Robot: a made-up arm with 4 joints.
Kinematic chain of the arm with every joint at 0, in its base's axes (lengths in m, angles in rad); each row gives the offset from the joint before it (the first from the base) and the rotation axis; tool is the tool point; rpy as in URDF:
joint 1: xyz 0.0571 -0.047 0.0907 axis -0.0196 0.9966 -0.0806
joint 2: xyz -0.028 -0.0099 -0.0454 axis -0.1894 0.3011 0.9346
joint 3: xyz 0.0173 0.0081 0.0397 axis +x
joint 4: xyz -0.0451 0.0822 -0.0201 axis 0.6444 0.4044 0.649
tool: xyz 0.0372 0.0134 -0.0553 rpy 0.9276 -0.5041 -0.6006
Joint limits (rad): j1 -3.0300..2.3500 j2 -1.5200..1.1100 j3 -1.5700..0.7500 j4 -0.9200..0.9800
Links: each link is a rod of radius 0.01 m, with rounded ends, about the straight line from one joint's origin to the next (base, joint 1, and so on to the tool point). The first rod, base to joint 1, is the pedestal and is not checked.
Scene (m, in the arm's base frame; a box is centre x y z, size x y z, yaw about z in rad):
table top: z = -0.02
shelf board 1: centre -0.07 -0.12 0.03 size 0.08 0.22 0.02 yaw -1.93
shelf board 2: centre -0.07 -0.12 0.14 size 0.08 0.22 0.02 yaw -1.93
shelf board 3: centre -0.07 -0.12 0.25 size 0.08 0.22 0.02 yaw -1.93
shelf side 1: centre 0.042 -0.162 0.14 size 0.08 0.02 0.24 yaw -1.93
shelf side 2: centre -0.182 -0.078 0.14 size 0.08 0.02 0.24 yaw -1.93
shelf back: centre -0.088 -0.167 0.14 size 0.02 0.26 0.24 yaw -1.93
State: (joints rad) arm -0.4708 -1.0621 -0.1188 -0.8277
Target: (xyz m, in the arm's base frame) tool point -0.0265 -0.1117 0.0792
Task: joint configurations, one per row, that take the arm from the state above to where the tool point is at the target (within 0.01 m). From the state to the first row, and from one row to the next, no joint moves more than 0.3 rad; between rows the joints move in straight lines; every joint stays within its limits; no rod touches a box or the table.
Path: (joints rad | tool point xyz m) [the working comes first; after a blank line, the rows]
Joints at the target: 0.9890 -0.4808 -1.5700 -0.5041
Straight joint move there: touches shelf board 1.

1: -0.1879 -1.0184 -0.1598 -0.8409 | 0.0891 -0.0458 0.0477
2: 0.0951 -0.9747 -0.2007 -0.8541 | 0.0731 -0.0463 0.0383
3: 0.3780 -0.9310 -0.2417 -0.8673 | 0.0546 -0.0465 0.0349
4: 0.6610 -0.8874 -0.2827 -0.8804 | 0.0359 -0.0465 0.0379
5: 0.9439 -0.8437 -0.3237 -0.8936 | 0.0191 -0.0462 0.0471
6: 1.2269 -0.8000 -0.3646 -0.9068 | 0.0062 -0.0456 0.0613
7: 1.5098 -0.7563 -0.4056 -0.9200 | -0.0014 -0.0448 0.0792
8: 1.3796 -0.6874 -0.6967 -0.8160 | -0.0146 -0.0560 0.0780
9: 1.2494 -0.6186 -0.9878 -0.7121 | -0.0241 -0.0716 0.0771
10: 1.1192 -0.5497 -1.2789 -0.6081 | -0.0284 -0.0908 0.0772
11: 0.9890 -0.4808 -1.5700 -0.5041 | -0.0265 -0.1117 0.0792

